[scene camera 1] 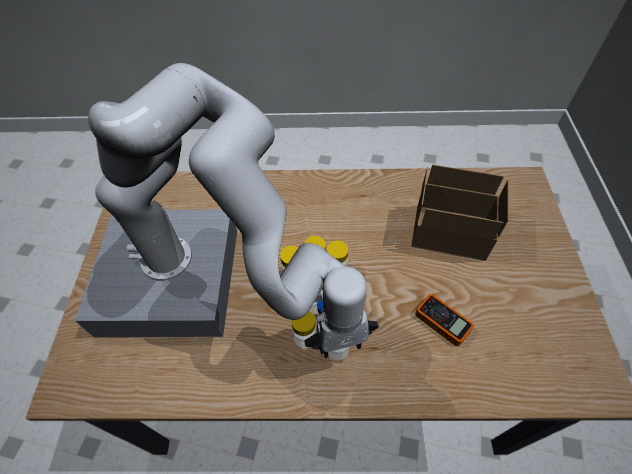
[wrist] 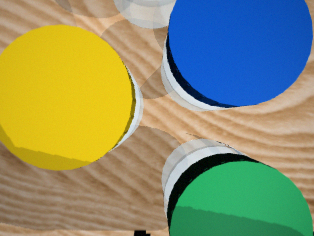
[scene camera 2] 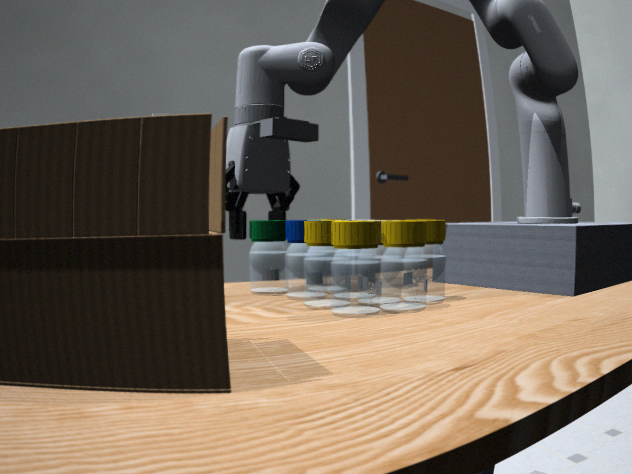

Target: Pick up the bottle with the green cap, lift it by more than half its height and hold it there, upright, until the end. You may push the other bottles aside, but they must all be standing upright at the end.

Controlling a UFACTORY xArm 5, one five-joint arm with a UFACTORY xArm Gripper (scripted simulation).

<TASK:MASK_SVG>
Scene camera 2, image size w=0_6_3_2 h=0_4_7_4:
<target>gripper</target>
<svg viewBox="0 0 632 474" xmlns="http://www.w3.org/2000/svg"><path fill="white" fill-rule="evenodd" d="M252 122L237 124L235 127L230 128L227 138L226 211L229 211L230 239L246 239L246 211L242 211L248 194L266 194L272 211L269 211L268 214L269 220L286 220L286 211L289 210L289 205L300 188L299 183L290 174L288 140L259 137L260 124L252 124Z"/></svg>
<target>green-capped bottle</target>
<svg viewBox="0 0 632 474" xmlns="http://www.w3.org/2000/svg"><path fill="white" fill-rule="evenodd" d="M286 220L273 220L269 222L249 221L249 237L251 241L254 241L249 252L250 291L252 294L261 296L285 294L285 254L287 248L282 241L286 241Z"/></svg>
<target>cardboard box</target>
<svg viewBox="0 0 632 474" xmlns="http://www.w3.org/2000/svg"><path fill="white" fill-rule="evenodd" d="M199 115L177 114L0 128L0 385L137 393L231 393L225 313L223 235L220 234L226 232L226 147Z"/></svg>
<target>blue-capped bottle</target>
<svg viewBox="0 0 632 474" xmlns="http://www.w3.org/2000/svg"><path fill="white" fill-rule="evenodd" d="M326 220L287 220L285 222L286 240L288 240L288 243L291 243L285 254L286 297L288 299L304 301L304 257L310 248L304 242L304 221Z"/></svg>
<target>yellow-capped bottle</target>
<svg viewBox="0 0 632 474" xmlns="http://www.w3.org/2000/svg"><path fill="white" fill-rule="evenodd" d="M304 221L304 242L306 242L306 246L310 246L304 257L304 305L312 310L331 310L331 261L338 248L334 248L334 245L331 244L331 221Z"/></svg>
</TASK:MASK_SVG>
